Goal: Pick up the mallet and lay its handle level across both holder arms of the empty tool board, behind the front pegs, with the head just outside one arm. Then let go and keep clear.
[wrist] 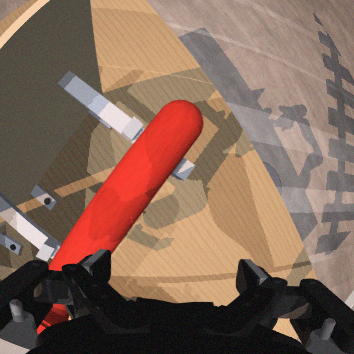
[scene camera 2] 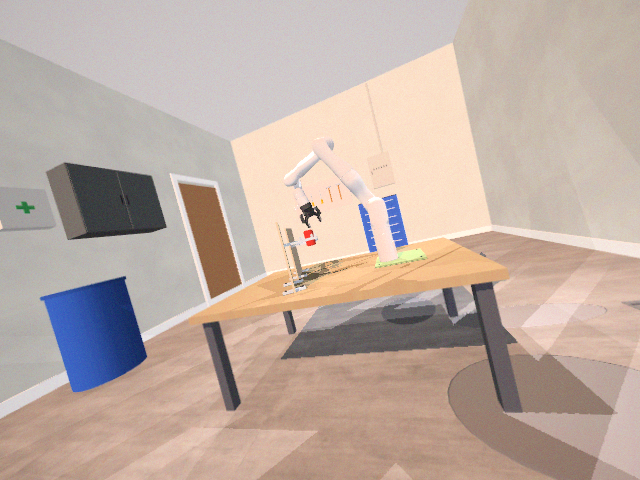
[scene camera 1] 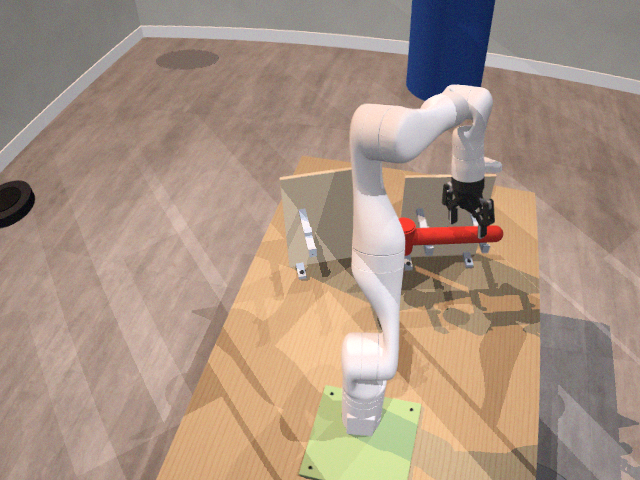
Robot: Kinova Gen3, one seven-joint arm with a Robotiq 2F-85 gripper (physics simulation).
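Seen in the pictures: gripper, between the fingertips: (wrist: pixel 173 269) (scene camera 2: pixel 315 224) (scene camera 1: pixel 467 230); arm's base, origin of its link: (scene camera 2: pixel 388 259) (scene camera 1: pixel 361 417).
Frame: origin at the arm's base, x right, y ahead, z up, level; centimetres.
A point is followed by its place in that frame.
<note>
The red mallet (scene camera 1: pixel 449 235) {x 17.7, y 40.2, z 22.5 cm} (scene camera 2: pixel 309 237) (wrist: pixel 125 195) {x 22.1, y 42.5, z 23.1 cm} lies about level across both grey holder arms of the right tool board (scene camera 1: pixel 426 198) {x 12.0, y 53.3, z 22.4 cm} (wrist: pixel 40 75) {x 23.4, y 55.2, z 22.8 cm}. Its head (scene camera 1: pixel 406 236) {x 6.8, y 37.1, z 24.0 cm} is just left of that board's left arm, partly behind the robot arm in scene camera 1. In the wrist view, the end of one arm (wrist: pixel 184 169) {x 27.6, y 40.1, z 20.3 cm} shows past the handle. The left tool board (scene camera 1: pixel 325 206) {x -14.6, y 48.6, z 21.0 cm} holds no tool in its visible part; one holder arm (scene camera 1: pixel 307 235) {x -17.6, y 37.0, z 21.6 cm} shows and the robot hides the rest. My gripper (scene camera 1: pixel 467 227) {x 21.1, y 37.4, z 27.7 cm} (scene camera 2: pixel 314 223) {x 21.1, y 37.4, z 27.7 cm} (wrist: pixel 173 269) {x 21.1, y 37.4, z 27.7 cm} is open and empty, above the mallet's handle, with no visible contact.
Both boards stand at the far end of the wooden table (scene camera 1: pixel 310 320) {x -16.3, y 27.2, z -1.1 cm} (scene camera 2: pixel 351 284) {x -29.7, y 19.0, z -1.1 cm}. Small feet (scene camera 1: pixel 301 271) {x -21.2, y 42.6, z 0.5 cm} (scene camera 1: pixel 468 259) {x 27.3, y 52.5, z 0.6 cm} stick out in front of them. The robot base stands on a green plate (scene camera 1: pixel 392 454) {x 8.0, y -8.7, z 0.1 cm} (scene camera 2: pixel 413 254) {x -1.5, y -12.3, z 0.1 cm}. A blue barrel (scene camera 1: pixel 449 46) (scene camera 2: pixel 95 330) stands beyond the table.
</note>
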